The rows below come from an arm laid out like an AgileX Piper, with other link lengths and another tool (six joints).
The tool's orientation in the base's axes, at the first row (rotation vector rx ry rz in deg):
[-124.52, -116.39, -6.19]
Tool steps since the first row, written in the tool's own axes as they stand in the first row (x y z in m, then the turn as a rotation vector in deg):
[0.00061, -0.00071, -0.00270, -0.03, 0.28, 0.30]
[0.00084, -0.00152, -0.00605, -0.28, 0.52, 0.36]
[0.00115, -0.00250, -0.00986, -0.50, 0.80, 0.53]
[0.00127, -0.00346, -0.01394, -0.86, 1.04, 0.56]
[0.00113, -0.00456, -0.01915, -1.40, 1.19, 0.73]
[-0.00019, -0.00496, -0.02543, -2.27, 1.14, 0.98]
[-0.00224, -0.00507, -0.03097, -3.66, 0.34, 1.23]
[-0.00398, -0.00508, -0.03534, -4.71, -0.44, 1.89]
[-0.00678, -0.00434, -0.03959, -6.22, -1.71, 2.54]
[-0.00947, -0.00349, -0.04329, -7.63, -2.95, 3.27]
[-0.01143, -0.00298, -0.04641, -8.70, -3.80, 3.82]
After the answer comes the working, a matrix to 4 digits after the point.
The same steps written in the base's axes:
[-0.00050, 0.00019, 0.00281, 0.26, 0.00, -0.32]
[-0.00109, -0.00010, 0.00620, 0.48, -0.25, -0.44]
[-0.00182, -0.00038, 0.01007, 0.73, -0.45, -0.66]
[-0.00253, -0.00089, 0.01417, 0.94, -0.82, -0.77]
[-0.00332, -0.00184, 0.01935, 1.04, -1.33, -1.03]
[-0.00344, -0.00418, 0.02534, 0.91, -2.14, -1.42]
[-0.00337, -0.00712, 0.03046, 0.00, -3.41, -1.84]
[-0.00325, -0.00957, 0.03447, -0.89, -4.29, -2.60]
[-0.00246, -0.01309, 0.03814, -2.30, -5.58, -3.40]
[-0.00159, -0.01642, 0.04128, -3.68, -6.77, -4.26]
[-0.00104, -0.01890, 0.04399, -4.64, -7.68, -4.92]

The tool's axes in the first row as the columns of a matrix, in the base's axes (rounded; the answer above uses it unrounded):
[0.0723, 0.9956, -0.0593]
[0.9837, -0.0614, 0.1690]
[0.1646, -0.0706, -0.9838]

